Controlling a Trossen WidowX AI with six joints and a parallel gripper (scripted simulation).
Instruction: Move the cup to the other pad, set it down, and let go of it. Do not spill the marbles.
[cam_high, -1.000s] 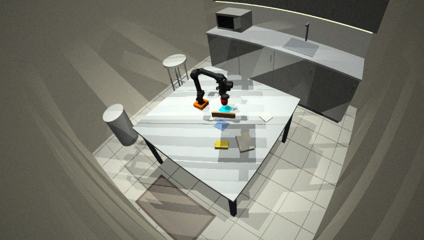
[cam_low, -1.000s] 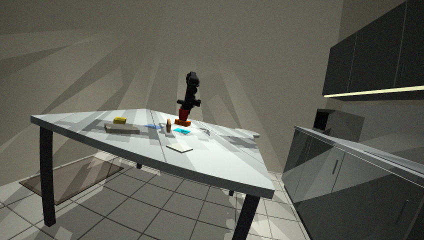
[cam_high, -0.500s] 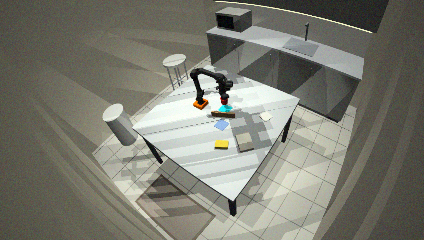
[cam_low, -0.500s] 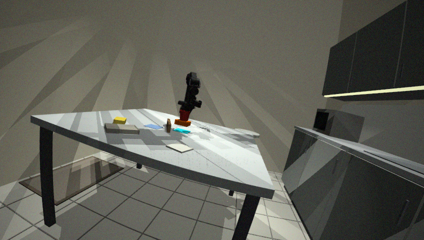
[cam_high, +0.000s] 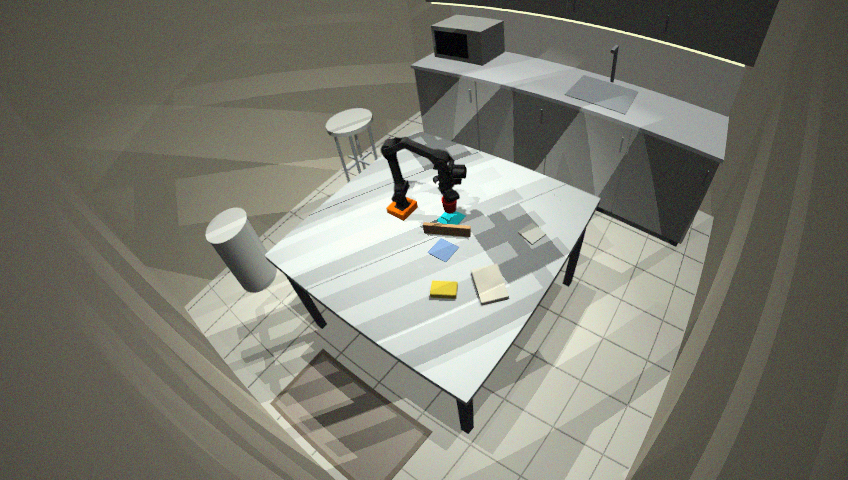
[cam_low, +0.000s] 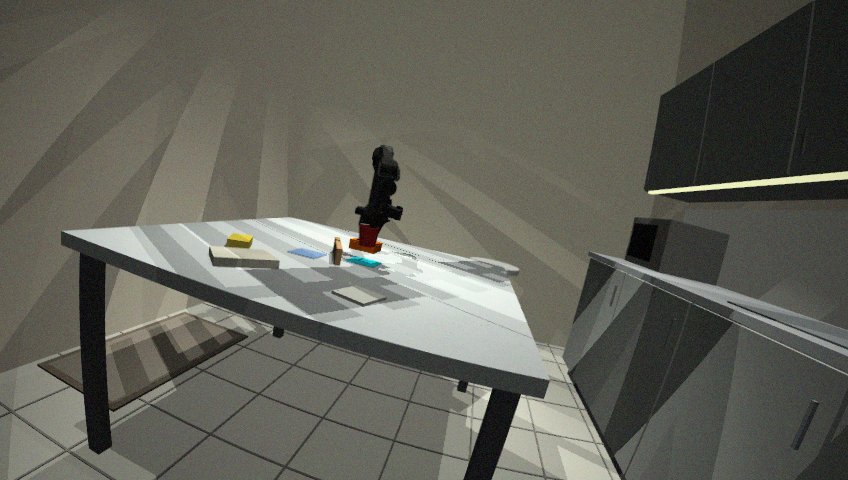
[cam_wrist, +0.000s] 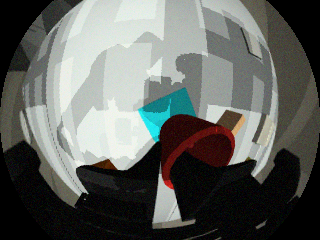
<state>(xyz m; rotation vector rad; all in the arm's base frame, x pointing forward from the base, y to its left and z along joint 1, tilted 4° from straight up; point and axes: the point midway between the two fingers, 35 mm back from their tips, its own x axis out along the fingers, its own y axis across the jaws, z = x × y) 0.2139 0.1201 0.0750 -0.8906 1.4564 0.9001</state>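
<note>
Now: the cyan pad 30 mm ahead of my gripper tip, 10 mm to the right of it and 110 mm below it. From my gripper tip the other things lie so: red cup: 30 mm ahead, 20 mm to the right; then blue pad: 130 mm ahead, 190 mm to the right, 110 mm below; then white card: 410 mm ahead, 150 mm to the left, 90 mm below.
</note>
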